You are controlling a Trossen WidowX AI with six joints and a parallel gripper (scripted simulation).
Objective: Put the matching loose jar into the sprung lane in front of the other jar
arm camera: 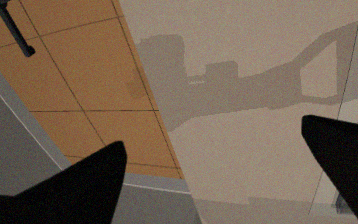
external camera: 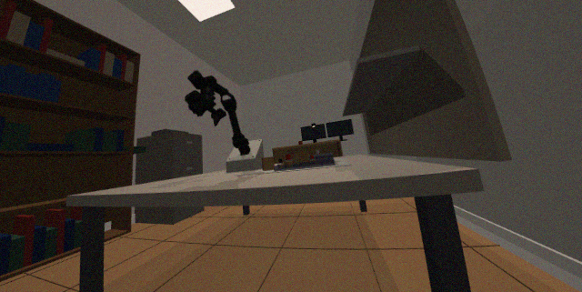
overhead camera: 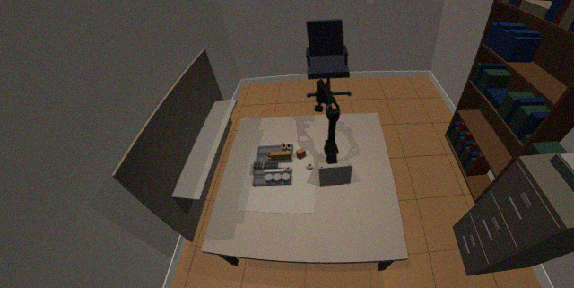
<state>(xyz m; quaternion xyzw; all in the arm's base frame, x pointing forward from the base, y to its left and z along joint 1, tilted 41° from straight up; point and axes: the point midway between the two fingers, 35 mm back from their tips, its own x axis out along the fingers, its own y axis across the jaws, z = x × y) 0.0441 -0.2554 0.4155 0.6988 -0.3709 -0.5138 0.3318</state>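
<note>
My gripper tip is now 17 cm short of the brown block, 28 cm to the right of it and 21 cm above it. The rest, counted from my gripper tip: grey lane unit: 42 cm ahead, 38 cm to the left, 23 cm below.
</note>
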